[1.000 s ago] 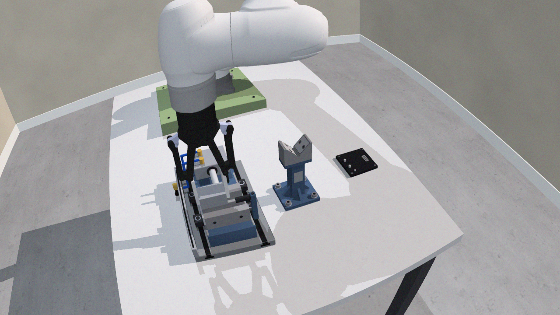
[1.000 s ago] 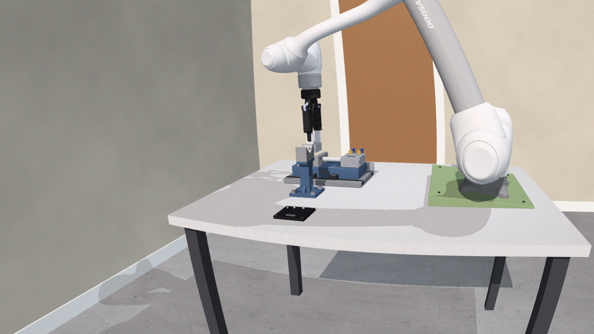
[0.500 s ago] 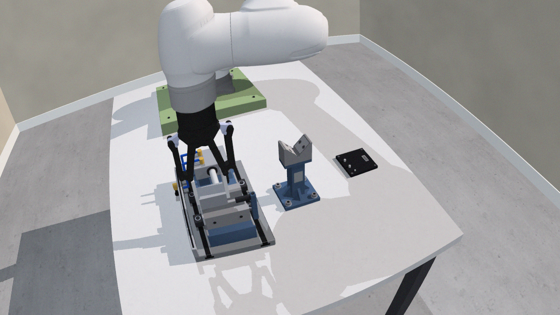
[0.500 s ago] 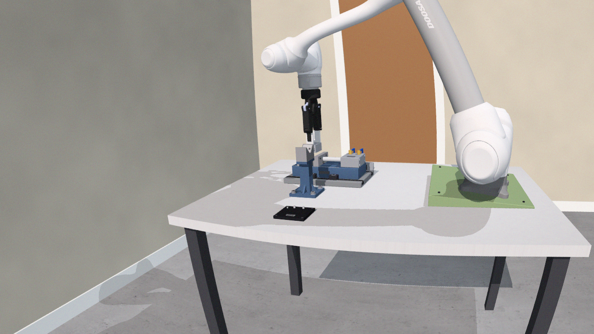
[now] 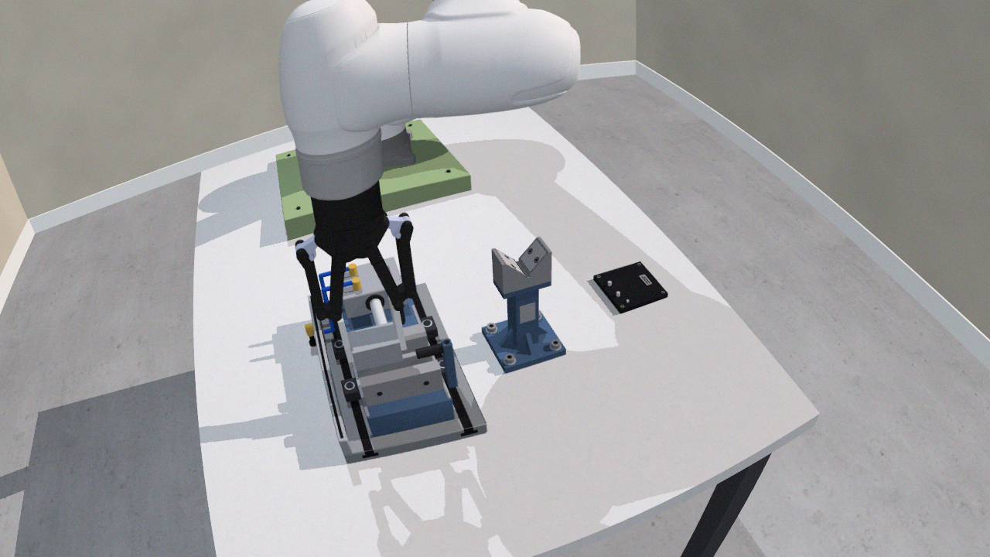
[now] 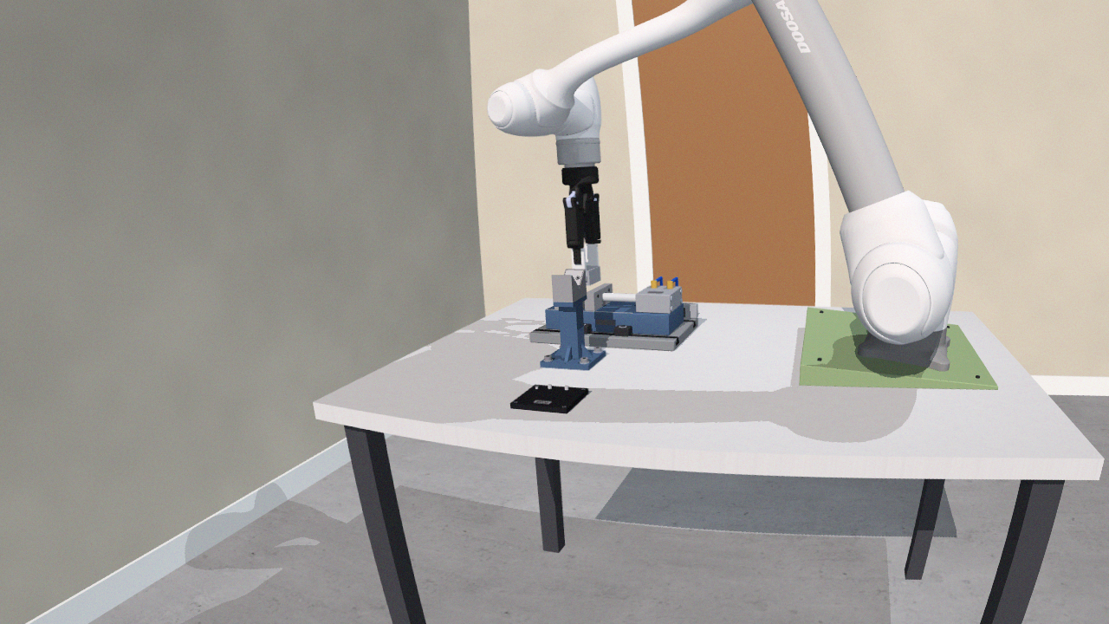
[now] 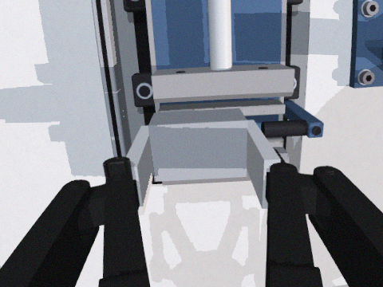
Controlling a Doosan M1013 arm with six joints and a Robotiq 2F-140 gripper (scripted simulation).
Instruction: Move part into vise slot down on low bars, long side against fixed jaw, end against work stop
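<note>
My gripper is now 30 mm above the part. Round my hand: work stop: 70 mm to the left, 50 mm below, 10 mm behind; then fixed jaw: 60 mm below, 30 mm ahead, 20 mm to the left; then moving jaw: 60 mm below, 40 mm behind, 10 mm to the left.
</note>
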